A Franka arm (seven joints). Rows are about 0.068 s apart.
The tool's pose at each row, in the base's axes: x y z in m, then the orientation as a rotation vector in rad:
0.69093 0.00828 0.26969 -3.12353 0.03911 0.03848
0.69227 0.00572 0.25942 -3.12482 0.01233 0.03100
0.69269 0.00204 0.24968 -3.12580 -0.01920 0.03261
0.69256 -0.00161 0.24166 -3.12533 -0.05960 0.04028
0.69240 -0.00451 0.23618 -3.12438 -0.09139 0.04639
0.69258 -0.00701 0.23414 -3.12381 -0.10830 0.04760
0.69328 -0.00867 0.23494 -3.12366 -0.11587 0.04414
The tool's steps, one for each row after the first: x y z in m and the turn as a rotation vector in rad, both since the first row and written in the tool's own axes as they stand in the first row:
0.00166 0.00270 0.01019 -0.00114 0.00466 -0.01718
0.00241 0.00654 0.01985 -0.00243 0.00347 -0.03733
0.00257 0.01033 0.02780 -0.00294 -0.00167 -0.06313
0.00262 0.01333 0.03323 -0.00313 -0.00576 -0.08343
0.00291 0.01586 0.03522 -0.00326 -0.00664 -0.09425
0.00363 0.01748 0.03437 -0.00336 -0.00447 -0.09911

